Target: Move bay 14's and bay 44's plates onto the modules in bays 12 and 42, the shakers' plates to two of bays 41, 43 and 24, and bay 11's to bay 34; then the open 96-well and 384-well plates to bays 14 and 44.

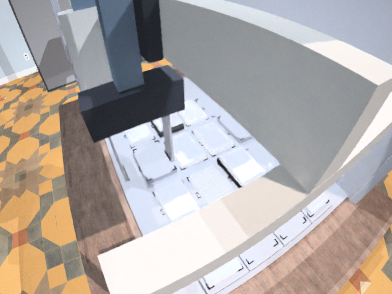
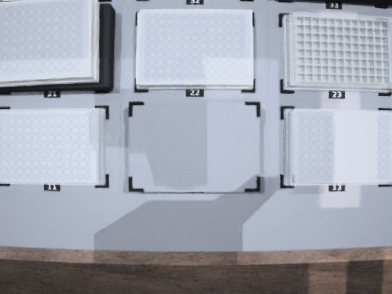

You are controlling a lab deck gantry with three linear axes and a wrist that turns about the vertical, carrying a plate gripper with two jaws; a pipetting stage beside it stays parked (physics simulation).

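Frame: origin at the robot's base, x right, y ahead, z up, level; millimetres.
Seen in the pictures: gripper, fingertip midpoint: [image 1: 147, 165]; robot's base, origin of the base link: [image 2: 1, 182].
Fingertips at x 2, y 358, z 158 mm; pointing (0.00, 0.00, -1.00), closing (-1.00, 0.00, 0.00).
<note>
Pixels of each thing's top centre, then the offset from my fingertips to it. "spot": a spot on its surface instead.
- bay 12 module, middle of its top: [image 2: 194, 146] [image 1: 153, 158] dx -45, dy -131, dz -136 mm
- Bay 11's lidded plate, middle of its top: [image 2: 43, 146] [image 1: 136, 129] dx -45, dy -294, dz -144 mm
- bay 14, surface spot: [image 1: 226, 272] spot: dx -49, dy +253, dz -129 mm
- bay 44, surface spot: [image 1: 318, 203] spot: dx -363, dy +250, dz -129 mm
- bay 21, surface spot: [image 2: 42, 42] spot: dx -148, dy -281, dz -122 mm
- bay 33, surface spot: [image 1: 246, 165] spot: dx -263, dy +39, dz -122 mm
- open 96-well plate, middle of its top: [image 2: 344, 49] [image 1: 212, 185] dx -152, dy +34, dz -144 mm
- bay 42 module, middle of its top: [image 1: 238, 123] dx -369, dy -133, dz -136 mm
- bay 13, surface spot: [image 2: 310, 147] spot: dx -45, dy -7, dz -144 mm
- bay 22, surface spot: [image 2: 195, 47] [image 1: 184, 147] spot: dx -150, dy -130, dz -144 mm
- bay 32, surface spot: [image 1: 213, 136] spot: dx -259, dy -128, dz -144 mm
My gripper [image 1: 150, 169] is open and empty, its two jaws hanging over the bay 12 module [image 1: 151, 157] [image 2: 227, 145], whose top is bare. Bay 11's lidded plate [image 1: 138, 134] [image 2: 45, 147] lies beside it. Lidded plates lie in bay 14 [image 1: 226, 272] and bay 44 [image 1: 318, 203], partly hidden by the beam. Shaker plates sit in bay 21 [image 1: 167, 121] [image 2: 42, 42] and bay 33 [image 1: 246, 165]. The open 96-well plate [image 1: 212, 182] [image 2: 342, 50] is in bay 23. A plate [image 1: 192, 112] shows in bay 31; its wells are unclear. The bay 42 module [image 1: 235, 126] is partly hidden.
Other lidded plates are in bay 13 [image 1: 175, 200] [image 2: 310, 147], bay 22 [image 1: 187, 149] [image 2: 195, 47] and bay 32 [image 1: 213, 136]. A pale beam [image 1: 200, 235] crosses the foreground, and a tall grey panel [image 1: 265, 90] stands to the right.
</note>
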